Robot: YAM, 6 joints.
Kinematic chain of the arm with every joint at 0, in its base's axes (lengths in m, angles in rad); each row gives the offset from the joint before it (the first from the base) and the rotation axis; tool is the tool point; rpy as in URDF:
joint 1: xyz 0 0 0.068 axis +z
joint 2: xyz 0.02 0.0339 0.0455 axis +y
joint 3: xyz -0.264 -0.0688 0 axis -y
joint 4: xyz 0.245 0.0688 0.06 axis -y
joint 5: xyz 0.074 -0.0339 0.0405 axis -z
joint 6: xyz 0.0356 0 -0.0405 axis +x
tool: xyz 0 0 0 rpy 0 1.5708 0
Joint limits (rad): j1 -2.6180..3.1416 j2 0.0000..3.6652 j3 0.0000..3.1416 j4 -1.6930..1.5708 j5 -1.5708..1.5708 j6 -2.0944..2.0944
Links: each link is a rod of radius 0.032 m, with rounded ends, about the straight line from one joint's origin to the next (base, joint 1, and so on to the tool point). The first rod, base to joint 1, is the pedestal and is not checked.
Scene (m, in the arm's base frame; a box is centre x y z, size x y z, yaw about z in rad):
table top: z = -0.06
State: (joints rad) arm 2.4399 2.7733 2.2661 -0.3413 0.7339 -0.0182
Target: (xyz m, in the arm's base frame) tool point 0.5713 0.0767 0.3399
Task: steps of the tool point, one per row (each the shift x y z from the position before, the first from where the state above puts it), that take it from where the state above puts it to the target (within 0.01 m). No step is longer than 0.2 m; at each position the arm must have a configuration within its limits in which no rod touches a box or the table.
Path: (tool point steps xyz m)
1: 0.1211 0.1102 0.0326
2: 0.1500 0.0707 0.0334
3: 0.1655 0.0240 0.0340
4: 0.1660 -0.0258 0.0345
5: 0.1514 -0.0735 0.0348
6: 0.1226 -0.1142 0.0349
7: 0.0829 -0.1443 0.0347
8: 0.0363 -0.1604 0.0344

